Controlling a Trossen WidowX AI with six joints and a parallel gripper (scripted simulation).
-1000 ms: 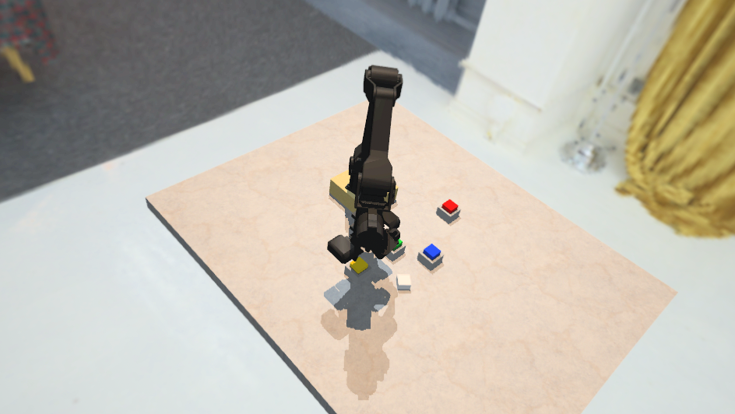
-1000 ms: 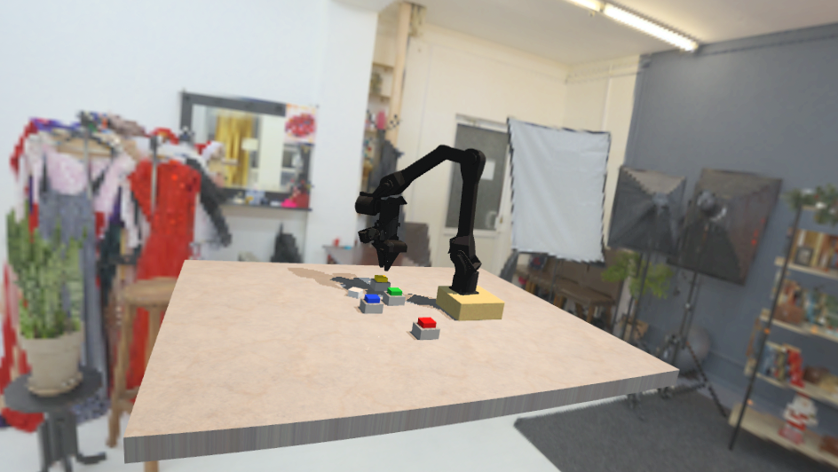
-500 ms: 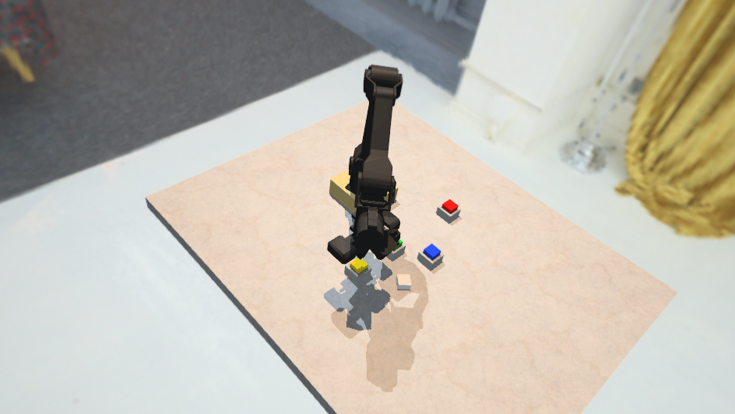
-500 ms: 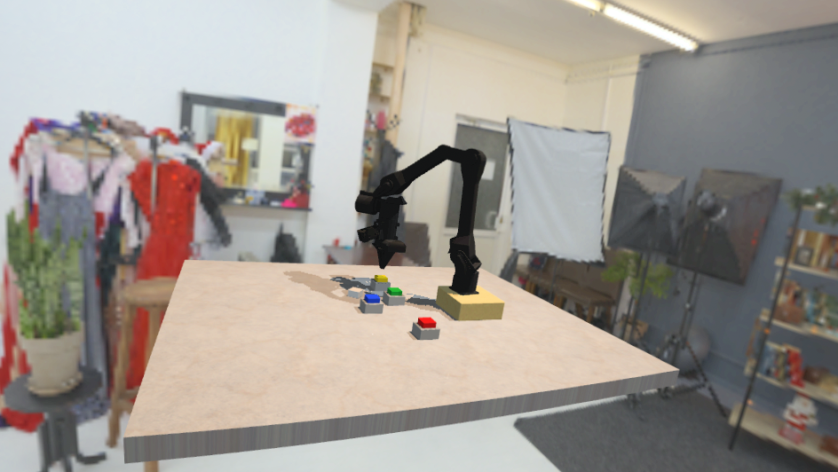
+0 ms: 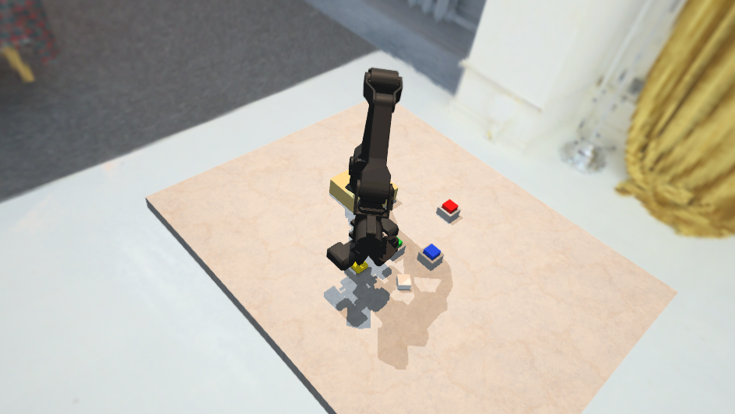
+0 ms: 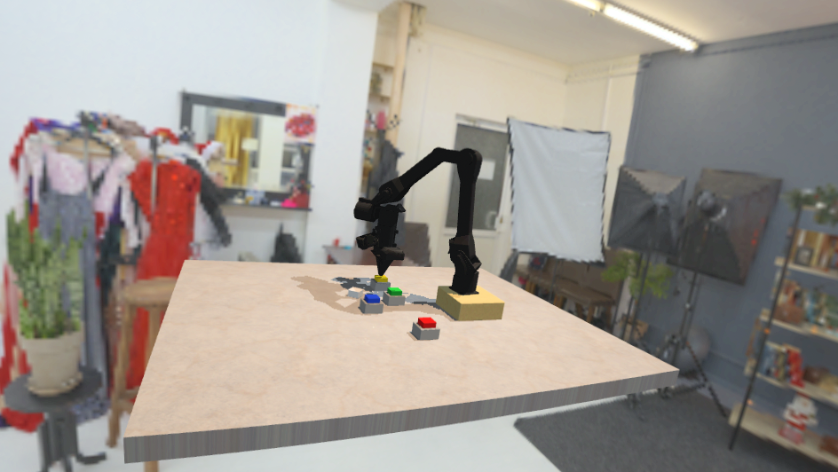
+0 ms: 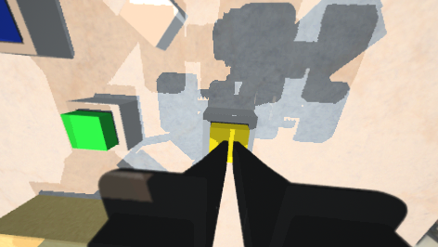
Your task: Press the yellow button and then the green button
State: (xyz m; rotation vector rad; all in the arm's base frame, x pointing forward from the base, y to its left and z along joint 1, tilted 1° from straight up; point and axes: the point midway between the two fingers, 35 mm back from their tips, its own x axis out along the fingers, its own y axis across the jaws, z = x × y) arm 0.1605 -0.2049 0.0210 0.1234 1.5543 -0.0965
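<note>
Right now the yellow button is 1 cm below my gripper tip. Also, from my gripper tip: green button: 2 cm ahead, 12 cm to the left, 1 cm below; blue button: 11 cm ahead, 17 cm to the left, 1 cm below; small white block: 10 cm ahead, 5 cm to the left, 3 cm below.
</note>
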